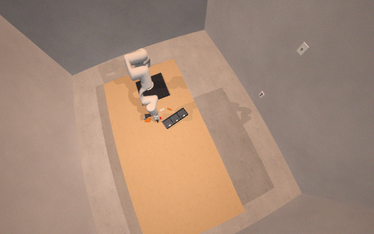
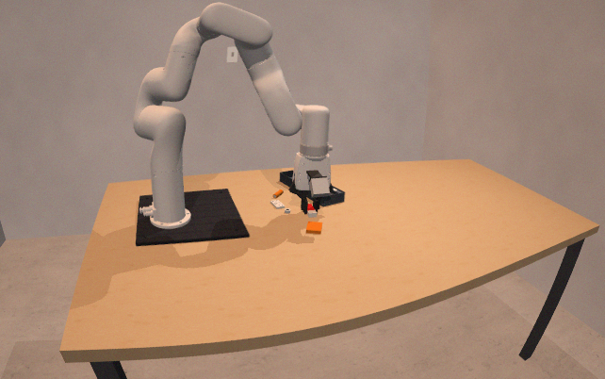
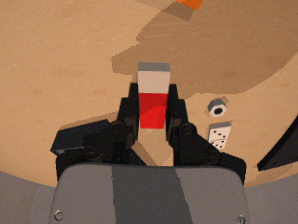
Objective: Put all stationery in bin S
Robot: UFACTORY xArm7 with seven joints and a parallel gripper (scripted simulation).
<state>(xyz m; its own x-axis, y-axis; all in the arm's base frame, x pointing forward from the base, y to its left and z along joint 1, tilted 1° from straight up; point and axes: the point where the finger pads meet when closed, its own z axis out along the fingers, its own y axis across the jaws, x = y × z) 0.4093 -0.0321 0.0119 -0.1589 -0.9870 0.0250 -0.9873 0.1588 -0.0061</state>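
The dark bin tray is 7 cm ahead of my hand, 16 cm to the left of it and 1 cm below it. From my hand the other things lie so: white flat piece 7 cm behind, 7 cm to the left, 2 cm below; eraser 1 cm to the right, 2 cm below; grey nut 6 cm behind, 2 cm to the left, 2 cm below.
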